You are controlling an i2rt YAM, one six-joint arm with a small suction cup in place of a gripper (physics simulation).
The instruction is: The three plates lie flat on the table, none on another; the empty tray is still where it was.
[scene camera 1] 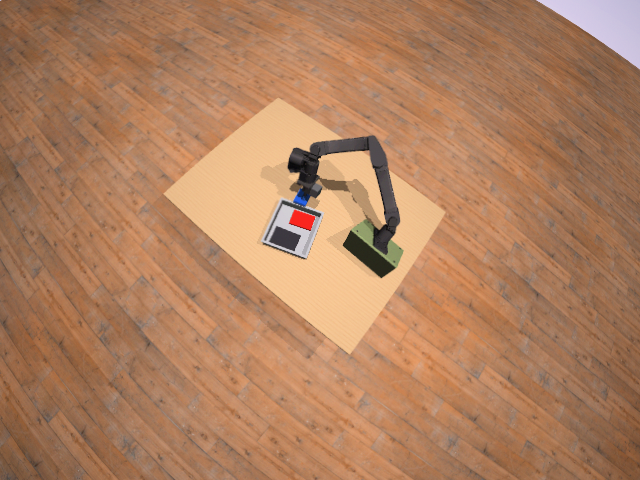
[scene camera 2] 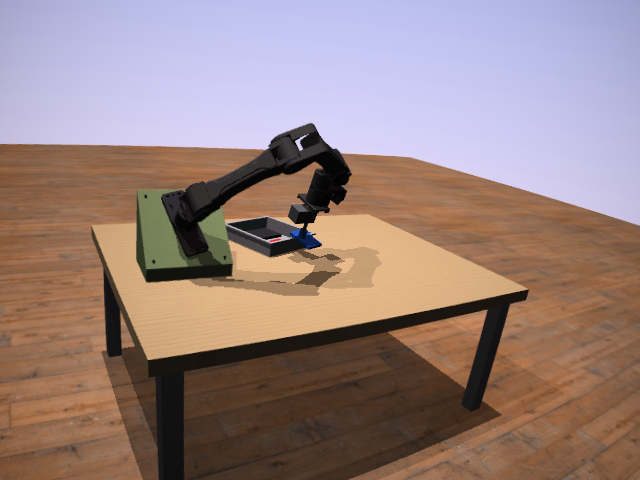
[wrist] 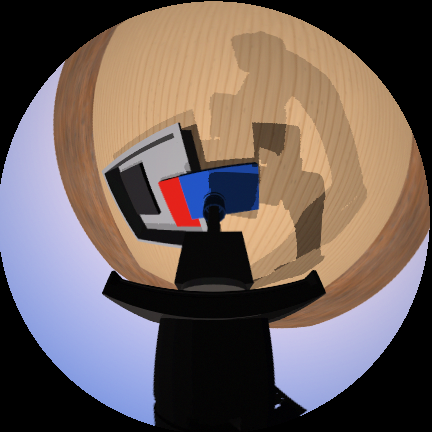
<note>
My suction cup (scene camera 2: 306, 213) holds a blue plate (wrist: 238, 183), clear of everything else. A black plate (wrist: 134, 178) rests on a grey tray (scene camera 2: 236, 230). A red plate (wrist: 171, 190) rests on the grey tray.
The grey tray also shows in scene camera 1 (scene camera 1: 282, 215) and in the wrist view (wrist: 169, 152). My suction cup shows as well in the wrist view (wrist: 212, 198).
</note>
